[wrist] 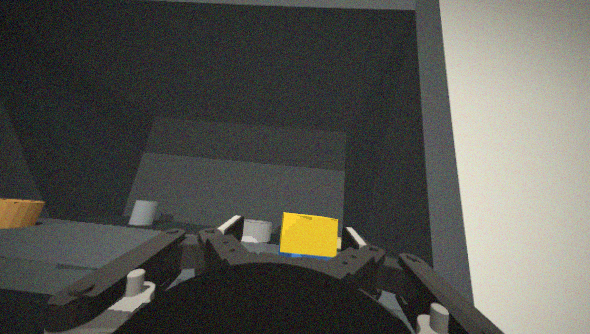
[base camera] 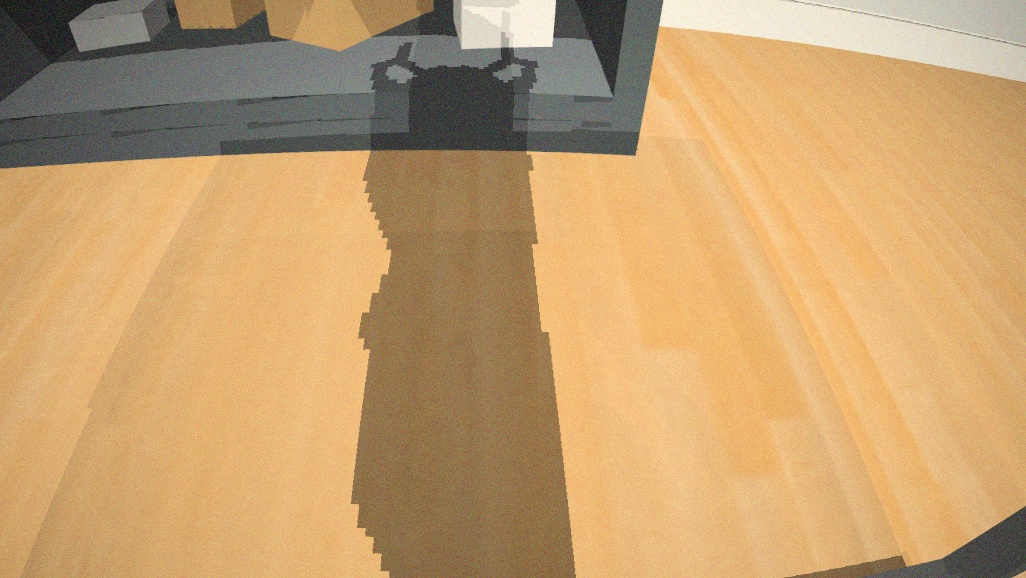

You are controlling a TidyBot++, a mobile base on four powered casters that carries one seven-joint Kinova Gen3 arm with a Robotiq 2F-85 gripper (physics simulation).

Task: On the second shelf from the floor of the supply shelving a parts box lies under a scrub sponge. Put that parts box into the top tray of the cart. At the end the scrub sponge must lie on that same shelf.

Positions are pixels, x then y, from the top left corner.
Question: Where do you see a grey supply shelving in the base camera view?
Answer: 223, 91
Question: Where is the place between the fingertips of my gripper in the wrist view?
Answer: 292, 232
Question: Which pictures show the yellow scrub sponge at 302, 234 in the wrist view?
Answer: The wrist view only.
